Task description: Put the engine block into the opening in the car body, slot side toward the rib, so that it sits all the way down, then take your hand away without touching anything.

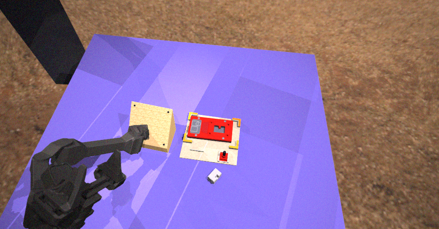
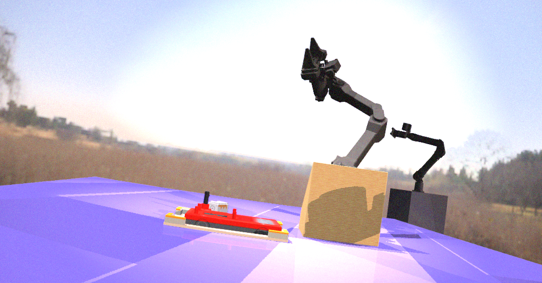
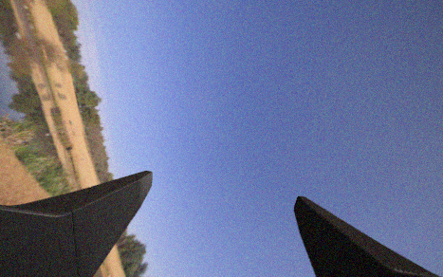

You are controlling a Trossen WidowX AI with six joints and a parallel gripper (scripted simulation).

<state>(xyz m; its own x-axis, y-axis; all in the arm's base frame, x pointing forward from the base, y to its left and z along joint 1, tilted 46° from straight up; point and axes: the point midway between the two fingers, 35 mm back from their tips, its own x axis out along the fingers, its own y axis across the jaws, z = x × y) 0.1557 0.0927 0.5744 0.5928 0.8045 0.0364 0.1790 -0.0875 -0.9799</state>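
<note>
The grey engine block is 580 mm below my gripper tip, 240 mm ahead of it and 170 mm to the left of it. Round my gripper tip: black peg: 560 mm below, 270 mm ahead, 260 mm to the left; beige base plate: 580 mm below, 360 mm to the left, 220 mm ahead.
</note>
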